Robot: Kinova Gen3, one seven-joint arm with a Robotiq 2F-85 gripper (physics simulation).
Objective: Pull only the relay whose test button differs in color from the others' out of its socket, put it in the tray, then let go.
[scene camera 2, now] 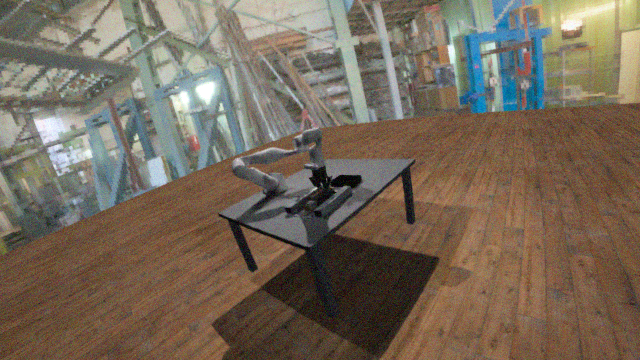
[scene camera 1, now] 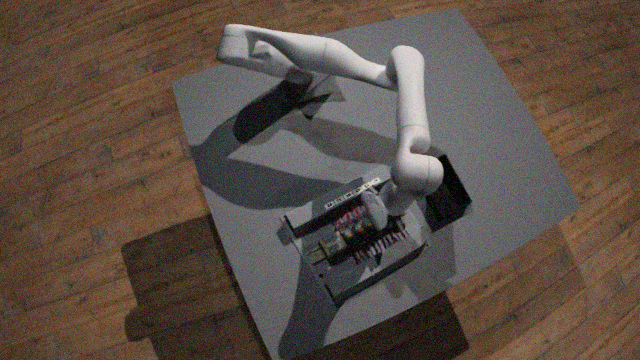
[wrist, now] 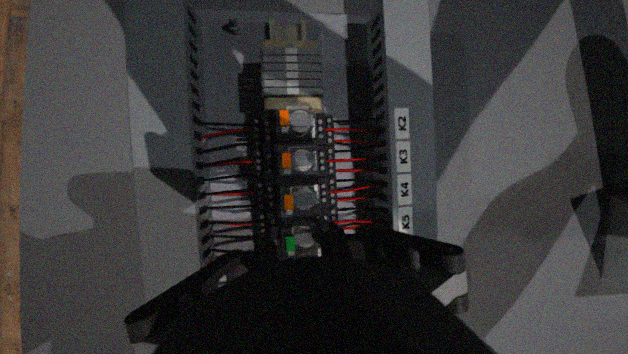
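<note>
The relay with the green test button stands in the relay row in the wrist view, in line with its neighbours. My gripper points down over the row and is shut on this relay, one finger on each side; its lower part is hidden under the gripper body. Three relays with orange buttons, at K2, K3 and K4, sit in their sockets. The black tray stands beside the panel, partly behind the arm in scene camera 1.
Grey wire ducts flank the relay row, with red and black wires running into the sockets. A label strip lies on one duct. A terminal block stands at the row's end. The panel and tray rest on the grey table.
</note>
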